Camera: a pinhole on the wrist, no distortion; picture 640 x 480 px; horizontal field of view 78.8 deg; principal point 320.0 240.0 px. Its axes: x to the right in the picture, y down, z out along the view. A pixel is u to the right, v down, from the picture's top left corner.
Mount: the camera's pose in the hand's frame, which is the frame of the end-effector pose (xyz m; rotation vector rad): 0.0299 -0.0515 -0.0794 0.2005 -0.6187 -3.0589
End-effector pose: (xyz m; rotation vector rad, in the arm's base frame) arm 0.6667 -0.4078 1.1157 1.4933 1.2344 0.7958
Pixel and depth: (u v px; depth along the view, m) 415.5 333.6 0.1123
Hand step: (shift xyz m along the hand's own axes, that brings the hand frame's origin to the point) -0.0121 -0.0341 0.0303
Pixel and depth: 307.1 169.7 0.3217
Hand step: -0.0001 0.1266 0.1933
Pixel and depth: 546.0 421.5 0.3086
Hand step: -0.1888 -0.0719 0.2363
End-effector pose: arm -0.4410 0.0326 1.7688 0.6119 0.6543 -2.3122
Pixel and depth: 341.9 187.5 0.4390
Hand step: -0.0502 0.1715 0.2957
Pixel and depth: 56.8 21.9 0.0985
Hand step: 0.0839 0.0400 -0.0027
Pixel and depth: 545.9 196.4 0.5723
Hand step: -0.3719 0.2154 0.3779
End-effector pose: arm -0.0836 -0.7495 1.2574 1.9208 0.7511 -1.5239
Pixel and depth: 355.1 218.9 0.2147
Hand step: -0.0167 0.0413 0.1098
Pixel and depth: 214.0 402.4 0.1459
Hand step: 0.0499 -0.0497 0.0823
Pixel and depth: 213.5 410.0 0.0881
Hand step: 0.0420 -0.0520 0.0189
